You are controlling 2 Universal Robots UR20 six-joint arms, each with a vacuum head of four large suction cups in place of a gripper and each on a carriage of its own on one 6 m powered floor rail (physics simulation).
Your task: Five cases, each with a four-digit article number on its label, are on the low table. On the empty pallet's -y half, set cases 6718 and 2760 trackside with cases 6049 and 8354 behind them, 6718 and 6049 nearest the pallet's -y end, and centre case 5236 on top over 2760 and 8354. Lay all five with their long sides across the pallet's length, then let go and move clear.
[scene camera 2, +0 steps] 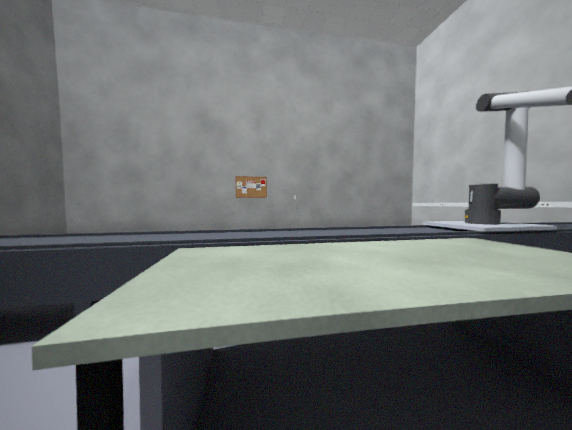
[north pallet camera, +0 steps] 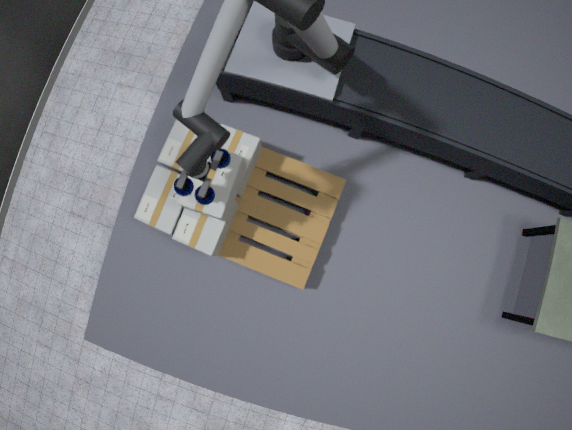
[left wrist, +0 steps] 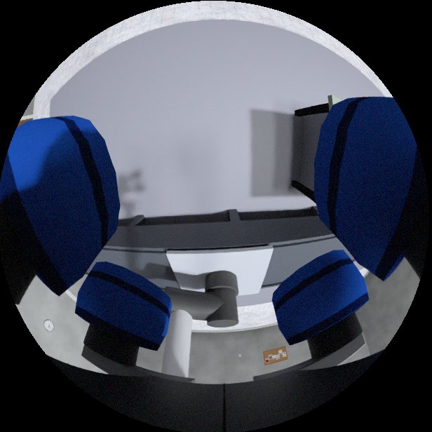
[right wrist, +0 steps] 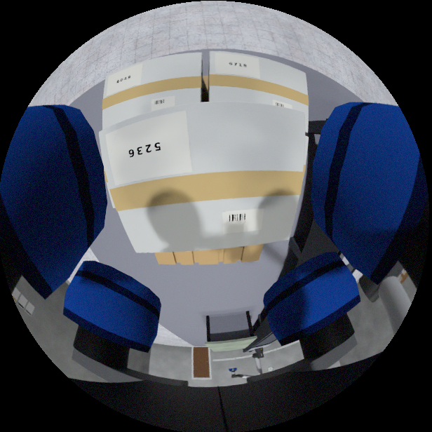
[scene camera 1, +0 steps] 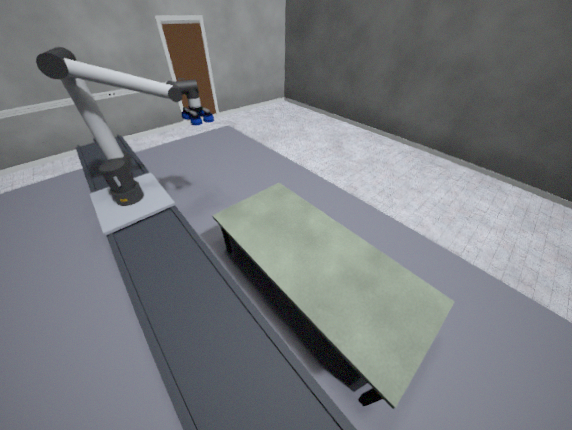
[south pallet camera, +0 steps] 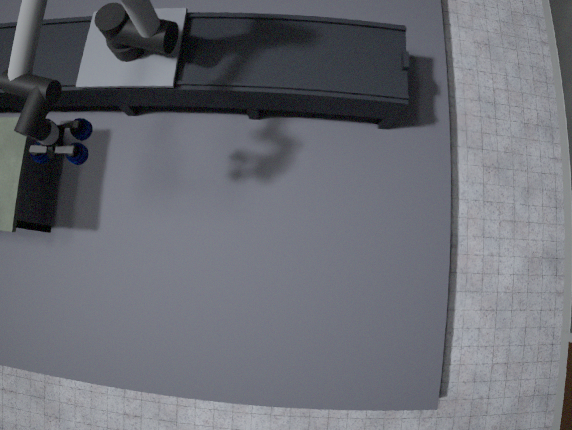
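Case 5236 (north pallet camera: pixel 223 197) (right wrist: pixel 235 135) lies flat on top of two cases at the stack's inner side: one trackside (north pallet camera: pixel 251 145), one behind it (north pallet camera: pixel 214 232); I cannot read their numbers. Cases 6718 (north pallet camera: pixel 167 156) (right wrist: pixel 280 72) and 6049 (north pallet camera: pixel 142 209) (right wrist: pixel 170 70) lie at the pallet's outer end, 6718 trackside, a narrow gap between them. The pallet (north pallet camera: pixel 295 272) shows bare slats on its other half. My right gripper (north pallet camera: pixel 202 173) is open, apart from and above case 5236, whose whole top shows in the right wrist view. My left gripper (scene camera 1: pixel 197 117) (south pallet camera: pixel 61 141) is open and empty, high beyond the low table's end.
The low table (scene camera 1: pixel 325 260) (scene camera 2: pixel 325 280) (north pallet camera: pixel 560 290) bears no case. The floor rail (scene camera 1: pixel 195 320) (north pallet camera: pixel 450 95) (south pallet camera: pixel 300 60) runs alongside the table and the pallet. The right arm's carriage (north pallet camera: pixel 280 75) stands beside the pallet; the left arm's carriage (scene camera 1: pixel 150 200) (south pallet camera: pixel 150 72) stands farther along.
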